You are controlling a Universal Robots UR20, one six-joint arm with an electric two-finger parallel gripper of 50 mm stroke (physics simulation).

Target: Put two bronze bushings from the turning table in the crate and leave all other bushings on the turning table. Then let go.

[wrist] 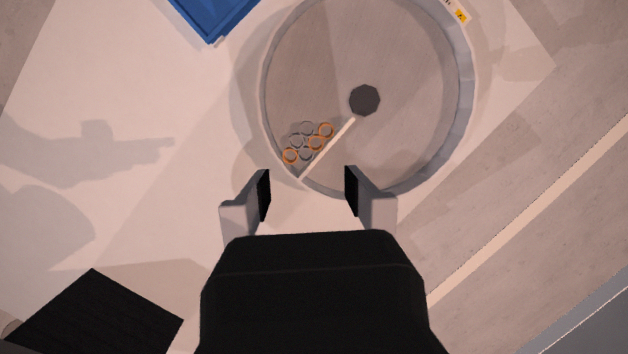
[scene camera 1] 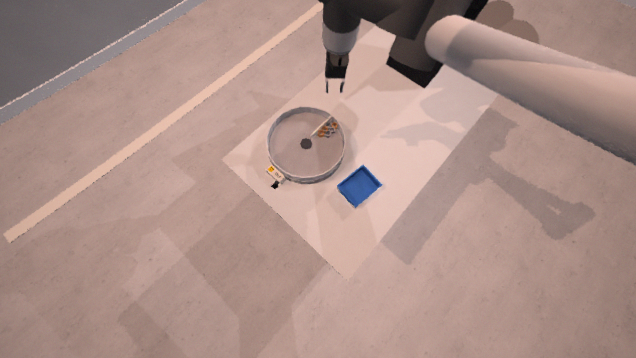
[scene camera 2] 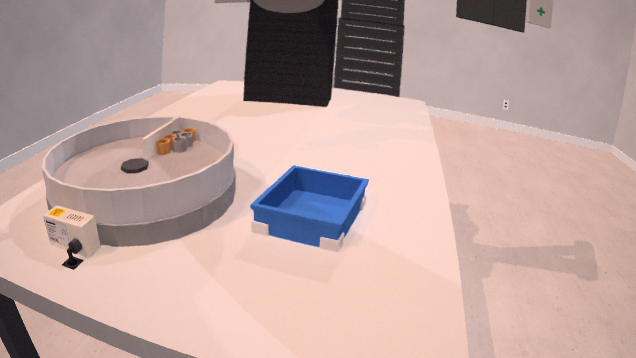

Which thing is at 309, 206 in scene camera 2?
A blue crate.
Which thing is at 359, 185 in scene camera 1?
A blue crate.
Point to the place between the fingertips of my gripper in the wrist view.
At 307, 182
